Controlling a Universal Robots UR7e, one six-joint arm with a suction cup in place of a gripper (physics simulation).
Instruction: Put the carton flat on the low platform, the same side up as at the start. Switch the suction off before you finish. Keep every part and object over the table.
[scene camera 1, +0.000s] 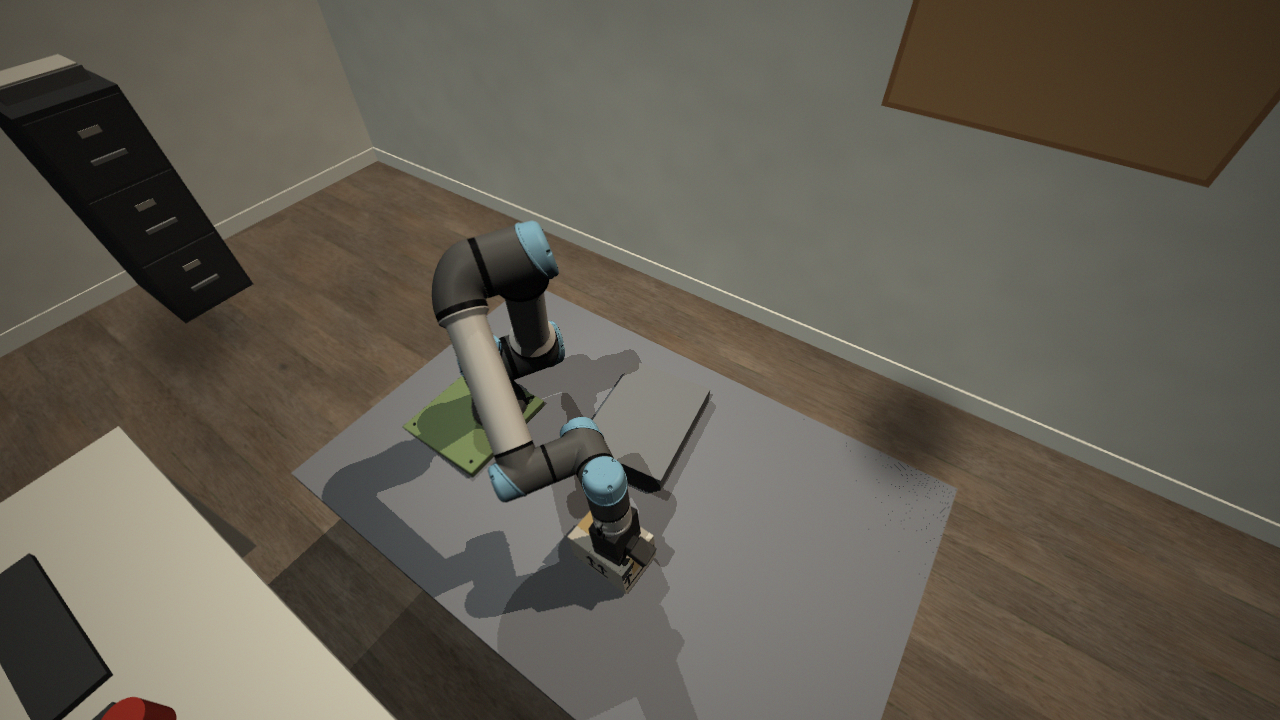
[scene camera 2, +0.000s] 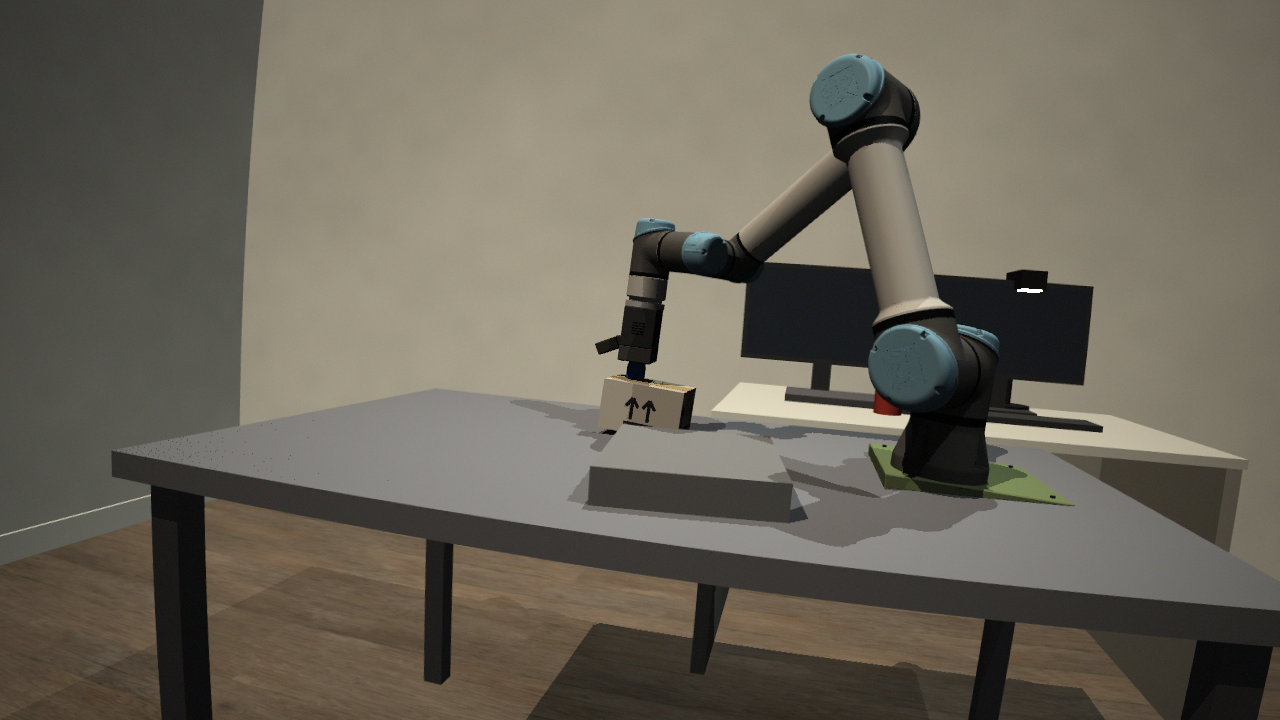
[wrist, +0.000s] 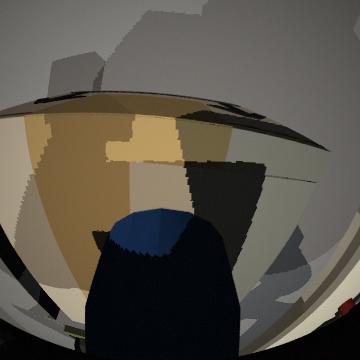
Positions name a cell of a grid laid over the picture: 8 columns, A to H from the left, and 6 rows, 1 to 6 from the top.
Scene:
carton: scene camera 1 D5; scene camera 2 E4; wrist B3

